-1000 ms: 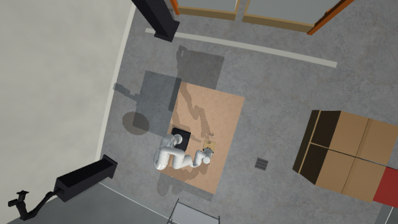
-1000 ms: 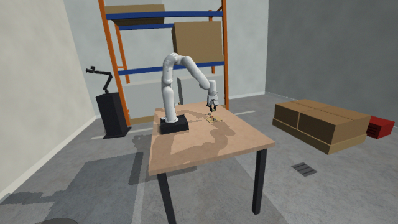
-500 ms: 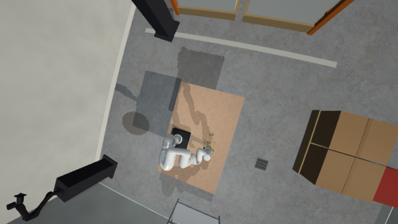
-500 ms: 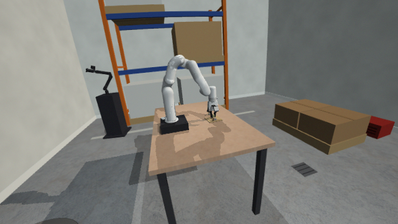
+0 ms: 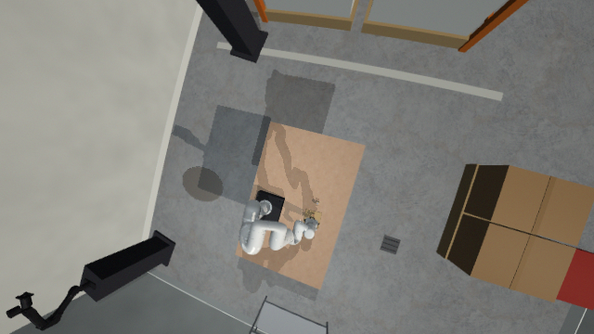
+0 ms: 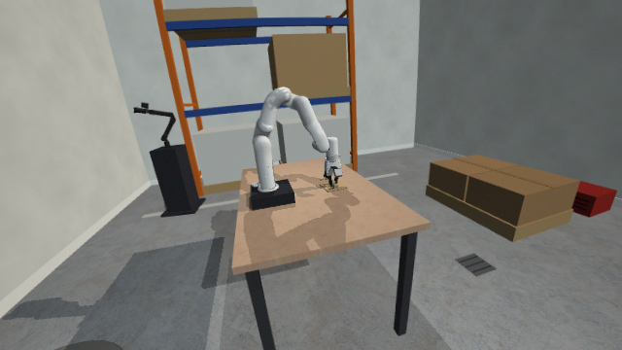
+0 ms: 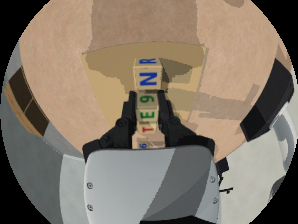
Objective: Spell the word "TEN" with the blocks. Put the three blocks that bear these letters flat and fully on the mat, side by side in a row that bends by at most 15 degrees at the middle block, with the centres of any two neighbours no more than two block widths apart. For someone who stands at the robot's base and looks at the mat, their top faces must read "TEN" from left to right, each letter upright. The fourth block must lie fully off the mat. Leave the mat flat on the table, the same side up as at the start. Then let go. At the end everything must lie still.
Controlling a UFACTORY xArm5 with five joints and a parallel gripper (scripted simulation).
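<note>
My hand is 3 cm above the tan mat.
</note>
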